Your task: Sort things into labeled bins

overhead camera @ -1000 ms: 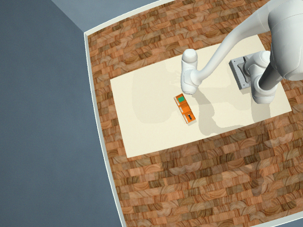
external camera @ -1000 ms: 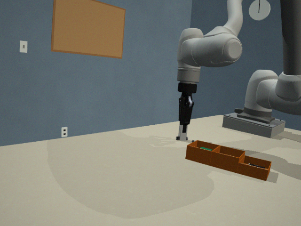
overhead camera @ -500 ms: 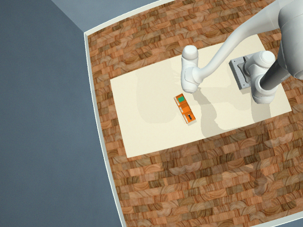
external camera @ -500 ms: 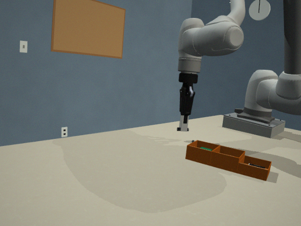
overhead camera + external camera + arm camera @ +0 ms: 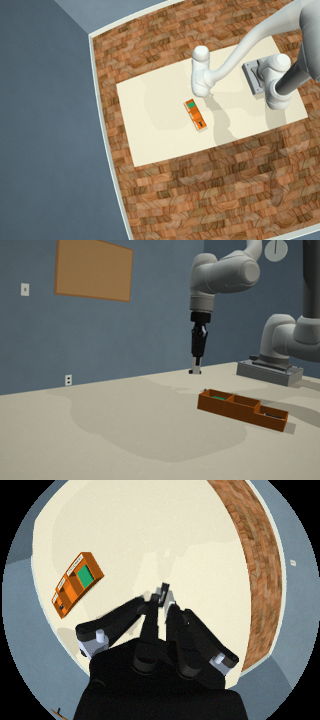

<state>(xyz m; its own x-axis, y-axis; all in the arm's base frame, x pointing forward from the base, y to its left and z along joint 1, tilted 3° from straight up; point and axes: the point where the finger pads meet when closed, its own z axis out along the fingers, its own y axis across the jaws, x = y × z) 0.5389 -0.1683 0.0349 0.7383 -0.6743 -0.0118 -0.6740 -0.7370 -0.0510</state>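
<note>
Right now my hand is 130 mm short of the joined orange bins, 250 mm to the right of it and 70 mm above it. Also, from my hand: green flat thing 130 mm ahead, 160 mm to the left, 70 mm below; tiny pale thing 60 mm to the left, 90 mm below; black piece 30 mm below.
</note>
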